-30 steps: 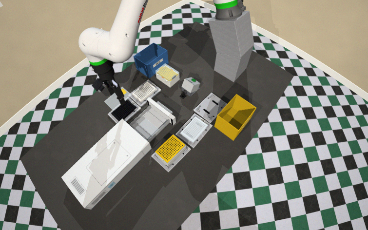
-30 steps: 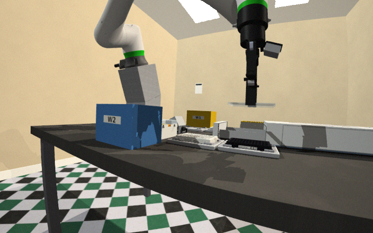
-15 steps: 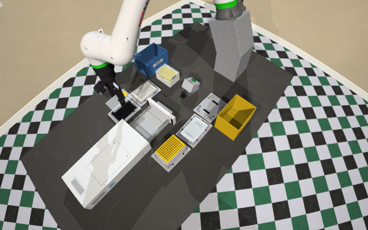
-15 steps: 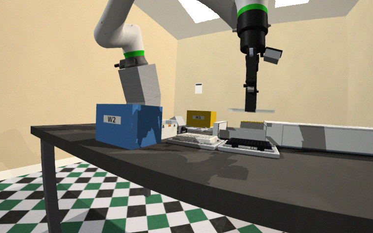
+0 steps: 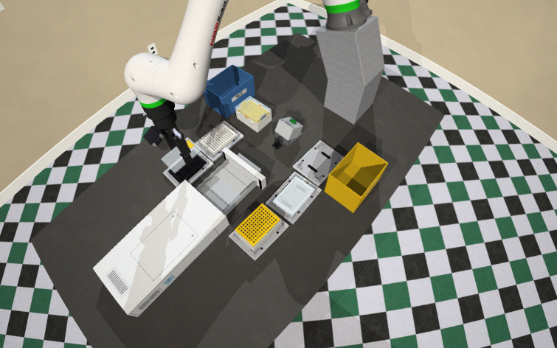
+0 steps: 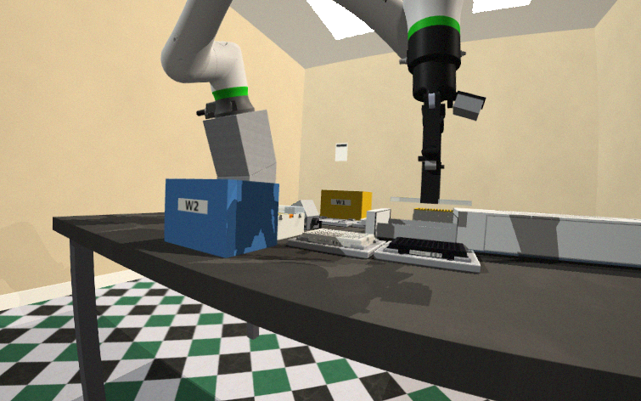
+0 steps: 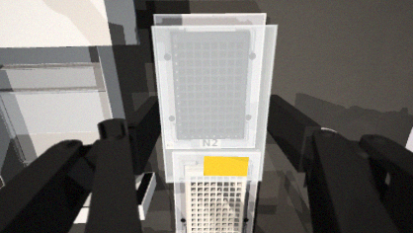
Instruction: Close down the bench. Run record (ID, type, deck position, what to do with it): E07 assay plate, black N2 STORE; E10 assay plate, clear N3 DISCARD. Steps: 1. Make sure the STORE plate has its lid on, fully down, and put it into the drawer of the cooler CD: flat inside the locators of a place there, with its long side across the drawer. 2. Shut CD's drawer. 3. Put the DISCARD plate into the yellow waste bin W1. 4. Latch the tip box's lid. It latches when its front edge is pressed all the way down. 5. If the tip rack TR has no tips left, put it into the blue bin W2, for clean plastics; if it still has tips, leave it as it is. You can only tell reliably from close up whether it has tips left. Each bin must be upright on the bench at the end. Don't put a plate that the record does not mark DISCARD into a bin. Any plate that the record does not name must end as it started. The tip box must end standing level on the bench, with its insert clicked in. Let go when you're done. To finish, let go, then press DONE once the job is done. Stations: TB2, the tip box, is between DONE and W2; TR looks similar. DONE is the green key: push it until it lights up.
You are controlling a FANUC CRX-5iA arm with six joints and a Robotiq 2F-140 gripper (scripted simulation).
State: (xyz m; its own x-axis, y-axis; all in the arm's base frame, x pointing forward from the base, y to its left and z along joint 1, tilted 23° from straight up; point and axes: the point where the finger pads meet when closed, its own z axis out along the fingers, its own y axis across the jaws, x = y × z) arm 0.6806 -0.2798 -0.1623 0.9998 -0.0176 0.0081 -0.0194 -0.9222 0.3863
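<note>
Right now the black assay plate is 100 mm below my hand. Round my hand: cooler drawer: 180 mm to the left, 80 mm below; then lid: 20 mm below; then nest N2: 120 mm below.
</note>
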